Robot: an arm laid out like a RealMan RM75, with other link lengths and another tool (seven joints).
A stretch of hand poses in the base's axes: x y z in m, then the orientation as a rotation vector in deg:
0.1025, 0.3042, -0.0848, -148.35, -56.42, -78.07
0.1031, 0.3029, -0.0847, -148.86, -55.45, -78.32
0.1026, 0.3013, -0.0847, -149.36, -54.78, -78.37
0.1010, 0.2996, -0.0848, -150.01, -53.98, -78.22
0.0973, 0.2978, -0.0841, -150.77, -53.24, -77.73
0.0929, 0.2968, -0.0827, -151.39, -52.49, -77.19
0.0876, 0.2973, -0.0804, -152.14, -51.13, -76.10
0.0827, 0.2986, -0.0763, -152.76, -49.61, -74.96
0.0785, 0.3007, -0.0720, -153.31, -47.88, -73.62
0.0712, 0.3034, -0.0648, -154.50, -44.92, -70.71
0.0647, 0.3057, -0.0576, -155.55, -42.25, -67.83
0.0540, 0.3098, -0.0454, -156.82, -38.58, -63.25
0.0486, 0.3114, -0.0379, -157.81, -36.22, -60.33
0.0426, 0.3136, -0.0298, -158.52, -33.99, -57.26
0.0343, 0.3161, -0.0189, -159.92, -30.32, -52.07
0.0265, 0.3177, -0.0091, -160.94, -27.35, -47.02
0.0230, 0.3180, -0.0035, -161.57, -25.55, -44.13
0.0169, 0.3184, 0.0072, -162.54, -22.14, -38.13
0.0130, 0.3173, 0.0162, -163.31, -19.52, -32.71
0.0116, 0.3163, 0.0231, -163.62, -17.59, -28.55
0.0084, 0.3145, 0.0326, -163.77, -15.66, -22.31
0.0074, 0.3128, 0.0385, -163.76, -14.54, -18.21
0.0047, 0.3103, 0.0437, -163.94, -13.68, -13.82
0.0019, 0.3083, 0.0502, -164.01, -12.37, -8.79
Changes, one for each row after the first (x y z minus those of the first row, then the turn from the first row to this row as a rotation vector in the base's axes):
0.0006, -0.0013, 0.0001, 0.13, -0.05, -0.74
0.0001, -0.0029, 0.0001, 0.13, 0.01, -1.30
-0.0015, -0.0046, 0.0000, 0.12, 0.21, -1.97
-0.0052, -0.0064, 0.0007, 0.04, 0.64, -2.60
-0.0096, -0.0074, 0.0021, 0.08, 1.10, -3.16
-0.0149, -0.0069, 0.0044, 0.42, 2.00, -3.93
-0.0198, -0.0056, 0.0085, 0.92, 2.95, -4.71
-0.0240, -0.0035, 0.0128, 1.60, 4.05, -5.51
-0.0313, -0.0008, 0.0200, 2.60, 6.35, -6.95
-0.0378, 0.0015, 0.0272, 3.48, 8.60, -8.25
-0.0485, 0.0056, 0.0394, 4.77, 12.10, -9.92
-0.0539, 0.0072, 0.0469, 5.38, 14.32, -11.16
-0.0599, 0.0094, 0.0550, 6.09, 16.63, -12.21
-0.0682, 0.0119, 0.0659, 6.93, 20.50, -14.15
-0.0760, 0.0135, 0.0757, 7.58, 24.22, -15.65
-0.0795, 0.0138, 0.0813, 7.88, 26.33, -16.64
-0.0856, 0.0142, 0.0920, 8.46, 30.71, -18.43
-0.0895, 0.0131, 0.1010, 8.69, 34.61, -19.86
-0.0909, 0.0121, 0.1079, 8.95, 37.61, -20.83
-0.0941, 0.0103, 0.1174, 9.04, 42.07, -21.68
-0.0951, 0.0086, 0.1233, 9.01, 44.99, -22.15
-0.0978, 0.0061, 0.1285, 8.58, 48.04, -22.60
-0.1006, 0.0041, 0.1350, 8.21, 51.56, -23.30

